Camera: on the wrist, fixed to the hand. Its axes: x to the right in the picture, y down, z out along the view.
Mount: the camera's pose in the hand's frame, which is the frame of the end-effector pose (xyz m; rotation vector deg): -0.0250 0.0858 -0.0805 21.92 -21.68 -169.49
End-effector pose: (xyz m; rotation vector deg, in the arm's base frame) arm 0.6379 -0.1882 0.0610 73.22 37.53 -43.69
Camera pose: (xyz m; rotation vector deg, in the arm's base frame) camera 0.6908 -0.0957 0.1168 30.70 -67.72 121.23
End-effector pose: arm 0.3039 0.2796 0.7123 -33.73 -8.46 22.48
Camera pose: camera 0.2735 0.2937 0.5968 29.87 -58.51 -132.18
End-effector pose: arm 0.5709 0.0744 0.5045 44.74 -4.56 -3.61
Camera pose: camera 0.5560 0.1937 0.5068 -31.45 -44.58 169.00
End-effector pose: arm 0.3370 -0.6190 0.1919 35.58 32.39 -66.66
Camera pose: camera 0.4041 -0.5227 0.1657 28.90 -18.83 118.21
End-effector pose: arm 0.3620 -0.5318 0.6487 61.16 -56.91 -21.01
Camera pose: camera 0.3980 -0.4292 0.7001 -86.17 -52.37 115.22
